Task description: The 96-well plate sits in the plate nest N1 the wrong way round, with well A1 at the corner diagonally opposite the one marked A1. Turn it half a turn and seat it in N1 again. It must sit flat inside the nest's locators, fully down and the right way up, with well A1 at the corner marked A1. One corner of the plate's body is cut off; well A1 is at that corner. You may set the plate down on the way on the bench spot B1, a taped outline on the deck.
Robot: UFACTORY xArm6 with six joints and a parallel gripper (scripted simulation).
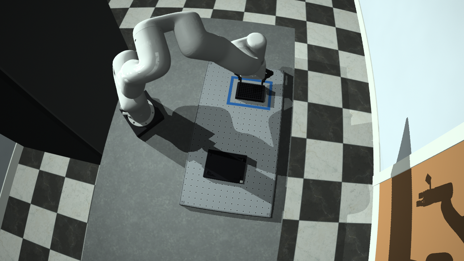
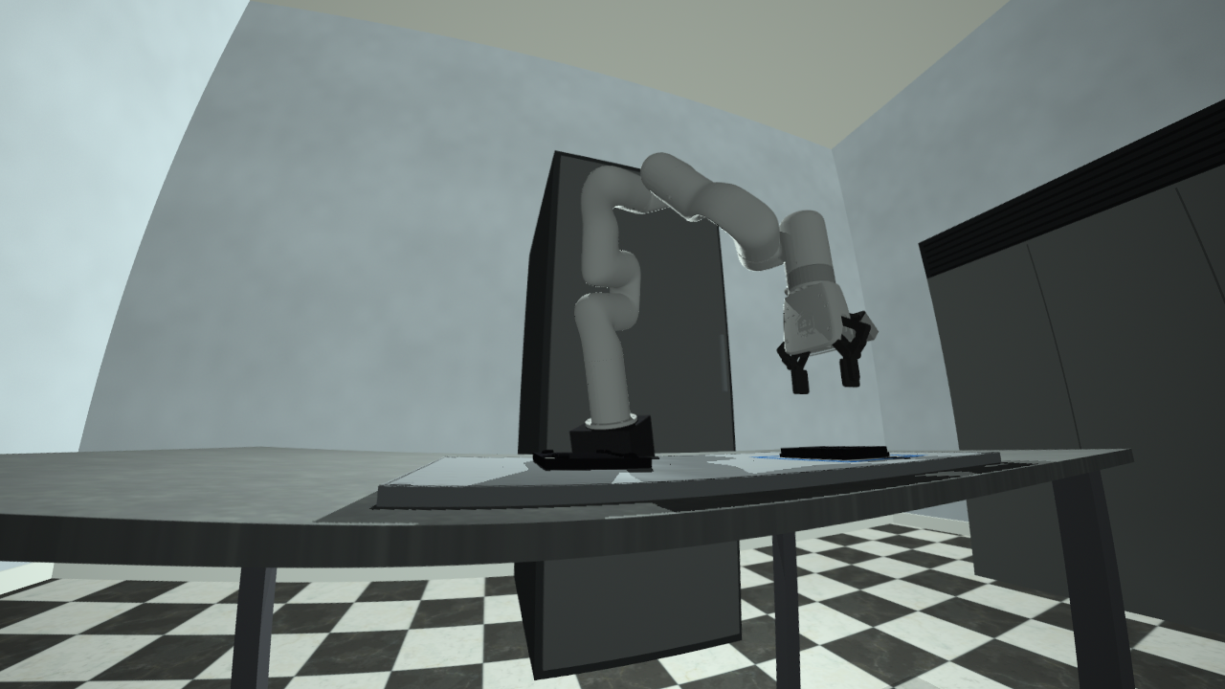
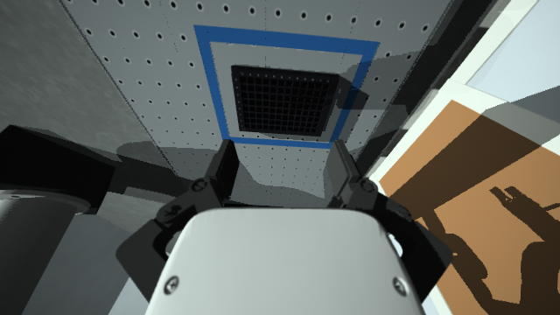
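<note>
Now: hand 10 cm above the black 96-well plate. Also, from my hand: small white A1 mark: 6 cm behind, 41 cm to the right, 10 cm below; then black plate nest N1: 12 cm behind, 34 cm to the right, 10 cm below.
</note>
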